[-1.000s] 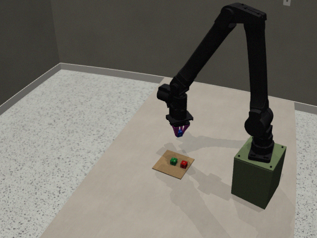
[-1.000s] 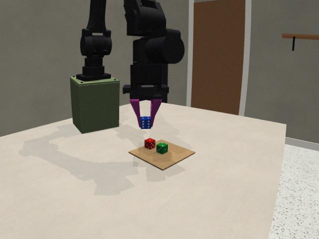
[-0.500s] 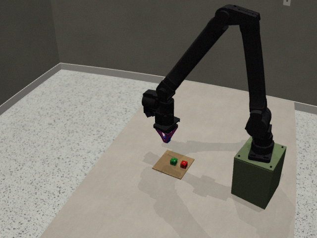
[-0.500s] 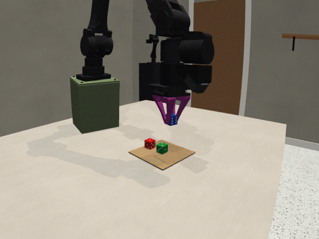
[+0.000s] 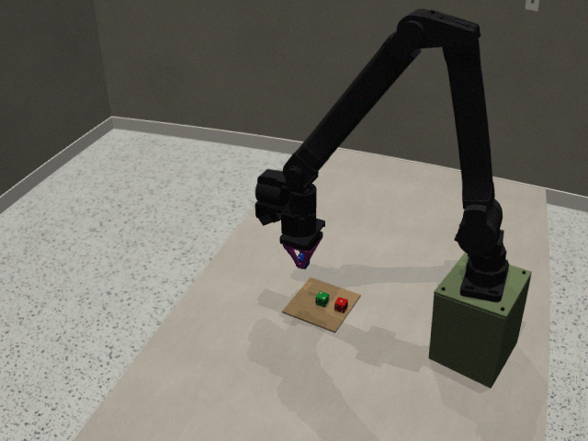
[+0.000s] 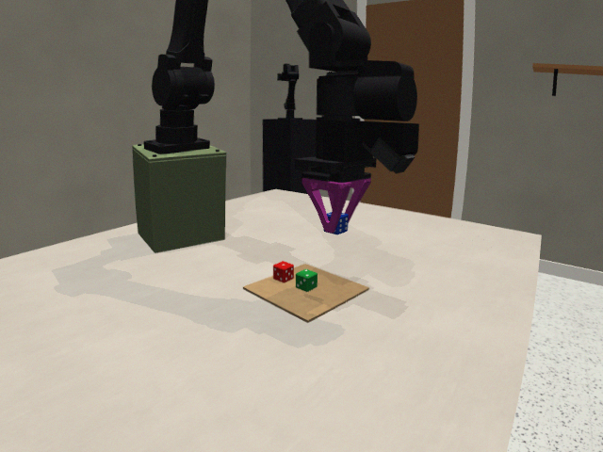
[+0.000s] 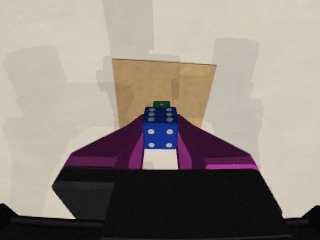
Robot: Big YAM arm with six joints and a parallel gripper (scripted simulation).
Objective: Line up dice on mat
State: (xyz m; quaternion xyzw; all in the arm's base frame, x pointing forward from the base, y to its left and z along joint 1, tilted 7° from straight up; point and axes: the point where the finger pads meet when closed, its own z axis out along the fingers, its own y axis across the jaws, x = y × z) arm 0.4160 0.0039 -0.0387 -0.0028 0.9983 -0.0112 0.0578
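Right now the green die is 5 cm behind my hand and 10 cm below it. From my hand the other things lie so: blue die (right at my hand); then tan mat (5 cm behind, 11 cm below); then red die (10 cm behind, 10 cm below).
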